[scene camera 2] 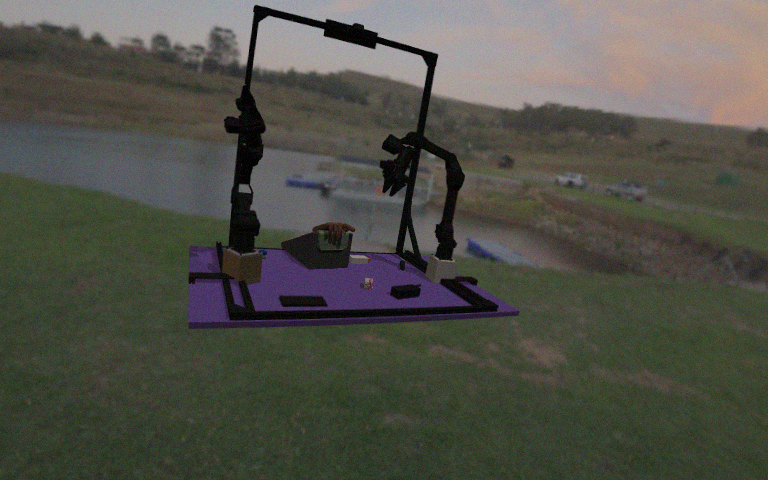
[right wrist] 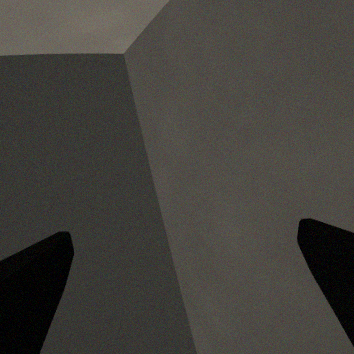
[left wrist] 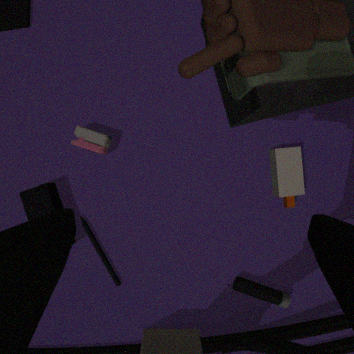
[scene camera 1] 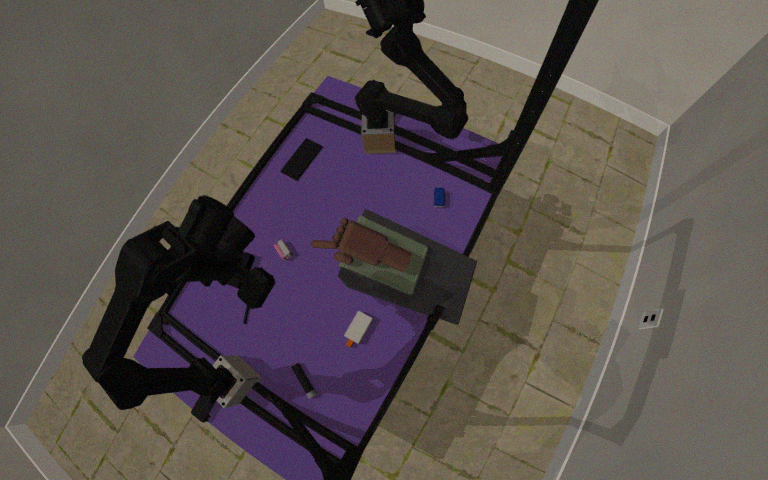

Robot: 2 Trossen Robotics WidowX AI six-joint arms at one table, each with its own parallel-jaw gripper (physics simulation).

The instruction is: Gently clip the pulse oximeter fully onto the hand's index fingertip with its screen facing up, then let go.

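Where they show: left gripper, fingertip midpoint: (scene camera 2: 386,194) (left wrist: 194,223) (scene camera 1: 255,264); right gripper, fingertip midpoint: (scene camera 2: 247,92) (right wrist: 186,236); left arm's base at its link origin: (scene camera 2: 443,257) (scene camera 1: 221,381); right arm's base at its link origin: (scene camera 2: 243,250) (scene camera 1: 377,120).
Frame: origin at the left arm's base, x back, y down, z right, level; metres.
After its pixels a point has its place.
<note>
The white-and-pink clip (scene camera 1: 282,249) @(z -0.134, x -0.380, y 0.074 m) (scene camera 2: 368,283) @(z -0.164, x -0.388, y 0.079 m) (left wrist: 91,139) @(z -0.135, x -0.379, y 0.074 m), which looks like the pulse oximeter, lies on the purple table, apart from the hand; its screen cannot be made out. The brown hand (scene camera 1: 362,243) @(z 0.098, x -0.506, y -0.085 m) (scene camera 2: 334,229) @(z 0.023, x -0.508, y -0.079 m) (left wrist: 280,22) @(z 0.100, x -0.493, y -0.086 m) rests on a green pad, its index finger (scene camera 1: 323,244) (left wrist: 210,56) sticking out bare towards the clip's side. My left gripper (scene camera 2: 389,193) @(z 0.000, x -0.318, y -0.251 m) (left wrist: 194,223) @(z 0.000, x -0.318, y -0.251 m) is open and empty, high above the table and pointing down; the clip shows ahead of its fingers in the left wrist view. My right gripper (right wrist: 186,236) @(z -0.201, x -0.902, y -0.543 m) is open and empty, raised and facing the walls.
A grey wedge (scene camera 1: 455,283) @(z 0.332, x -0.590, y 0.063 m) bears the pad. A white box with an orange tab (scene camera 1: 358,327) @(z 0.187, x -0.338, y 0.077 m) (left wrist: 290,171) @(z 0.187, x -0.339, y 0.077 m), a dark cylinder (scene camera 1: 303,380) @(z 0.155, x -0.130, y 0.080 m) (left wrist: 259,291) @(z 0.147, x -0.133, y 0.080 m), a black box (scene camera 2: 405,291) @(z -0.244, x -0.264, y 0.075 m) (left wrist: 42,201) @(z -0.212, x -0.279, y 0.070 m), a thin black stick (left wrist: 101,251) @(z -0.122, x -0.193, y 0.098 m), a blue block (scene camera 1: 439,196) @(z 0.149, x -0.787, y 0.073 m) and a black slab (scene camera 1: 301,159) @(z -0.308, x -0.653, y 0.097 m) lie around.
</note>
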